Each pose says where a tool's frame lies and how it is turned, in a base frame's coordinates. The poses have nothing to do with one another.
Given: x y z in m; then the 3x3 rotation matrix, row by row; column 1 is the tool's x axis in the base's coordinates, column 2 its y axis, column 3 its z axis. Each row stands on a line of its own.
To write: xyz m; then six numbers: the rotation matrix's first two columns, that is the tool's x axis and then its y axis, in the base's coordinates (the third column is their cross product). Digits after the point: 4 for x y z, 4 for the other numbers. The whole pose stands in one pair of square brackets.
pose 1, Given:
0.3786 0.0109 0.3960
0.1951 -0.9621 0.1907
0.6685 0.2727 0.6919
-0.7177 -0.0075 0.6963
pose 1, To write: [0.3786 0.0109 0.3960 0.1951 0.6685 -0.7177 -0.9621 0.2727 -0.0075]
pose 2, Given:
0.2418 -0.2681 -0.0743
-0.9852 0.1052 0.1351
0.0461 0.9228 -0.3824
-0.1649 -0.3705 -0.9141
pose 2, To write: [0.2418 -0.2681 -0.0743 -0.9852 0.0461 -0.1649 0.1052 0.9228 -0.3705]
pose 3, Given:
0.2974 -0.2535 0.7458
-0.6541 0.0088 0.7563
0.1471 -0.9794 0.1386
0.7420 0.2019 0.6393
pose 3, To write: [0.2974 -0.2535 0.7458 -0.6541 0.1471 0.7420 0.0088 -0.9794 0.2019]
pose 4, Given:
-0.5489 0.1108 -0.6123
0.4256 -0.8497 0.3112
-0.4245 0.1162 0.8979
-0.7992 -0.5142 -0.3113
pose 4, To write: [-0.5489 0.1108 -0.6123 0.4256 -0.4245 -0.7992 -0.8497 0.1162 -0.5142]
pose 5, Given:
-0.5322 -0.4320 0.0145
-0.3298 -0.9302 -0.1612
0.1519 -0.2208 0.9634
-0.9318 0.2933 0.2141
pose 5, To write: [-0.5322 -0.4320 0.0145 -0.3298 0.1519 -0.9318 -0.9302 -0.2208 0.2933]
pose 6, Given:
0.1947 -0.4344 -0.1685
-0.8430 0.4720 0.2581
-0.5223 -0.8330 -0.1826
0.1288 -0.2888 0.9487
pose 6, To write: [0.1947 -0.4344 -0.1685 -0.8430 -0.5223 0.1288 0.4720 -0.8330 -0.2888]
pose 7, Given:
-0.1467 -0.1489 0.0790
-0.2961 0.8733 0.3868
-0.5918 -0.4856 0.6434
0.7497 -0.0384 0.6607
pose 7, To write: [-0.1467 -0.1489 0.0790 -0.2961 -0.5918 0.7497 0.8733 -0.4856 -0.0384]
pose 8, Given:
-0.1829 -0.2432 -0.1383
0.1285 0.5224 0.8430
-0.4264 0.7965 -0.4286
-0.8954 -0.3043 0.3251
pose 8, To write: [-0.1829 -0.2432 -0.1383 0.1285 -0.4264 -0.8954 0.5224 0.7965 -0.3043]
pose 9, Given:
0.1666 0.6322 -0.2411
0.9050 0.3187 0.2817
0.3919 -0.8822 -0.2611
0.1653 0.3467 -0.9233
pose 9, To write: [0.1666 0.6322 -0.2411 0.9050 0.3919 0.1653 0.3187 -0.8822 0.3467]
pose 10, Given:
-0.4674 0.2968 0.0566
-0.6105 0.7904 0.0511
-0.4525 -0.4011 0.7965
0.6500 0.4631 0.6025
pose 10, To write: [-0.4674 0.2968 0.0566 -0.6105 -0.4525 0.6500 0.7904 -0.4011 0.4631]
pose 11, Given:
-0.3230 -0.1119 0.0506
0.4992 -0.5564 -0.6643
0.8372 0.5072 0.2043
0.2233 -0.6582 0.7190
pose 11, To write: [-0.3230 -0.1119 0.0506 0.4992 0.8372 0.2233 -0.5564 0.5072 -0.6582]
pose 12, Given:
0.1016 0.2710 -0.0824
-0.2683 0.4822 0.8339
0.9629 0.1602 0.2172
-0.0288 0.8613 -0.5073
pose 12, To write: [0.1016 0.2710 -0.0824 -0.2683 0.9629 -0.0288 0.4822 0.1602 0.8613]
